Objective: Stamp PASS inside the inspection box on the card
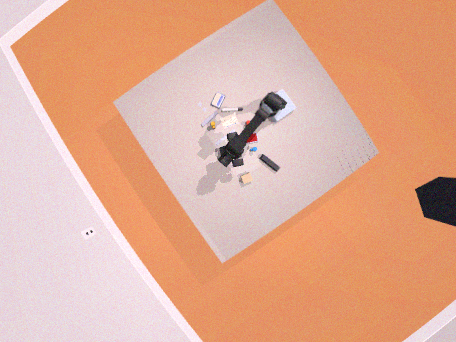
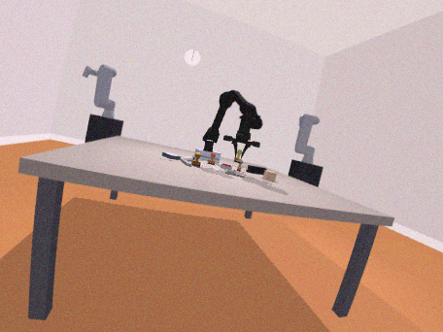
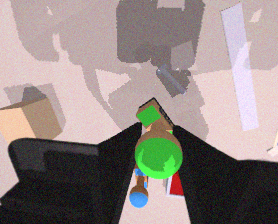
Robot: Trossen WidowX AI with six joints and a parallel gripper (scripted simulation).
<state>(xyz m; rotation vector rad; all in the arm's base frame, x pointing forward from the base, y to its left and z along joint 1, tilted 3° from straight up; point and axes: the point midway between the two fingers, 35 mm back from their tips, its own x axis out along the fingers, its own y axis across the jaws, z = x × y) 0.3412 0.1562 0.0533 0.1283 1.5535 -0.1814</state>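
My gripper tip is now 130 mm past the red ink pad, 30 mm to the left of it and 70 mm above it. From my gripper tip the other things lie so: blue-knobbed stamp: 120 mm behind, 40 mm to the left, 60 mm below; small grey piece: 30 mm ahead, 20 mm to the right, 70 mm below; green-topped PASS stamp: right at my gripper tip.
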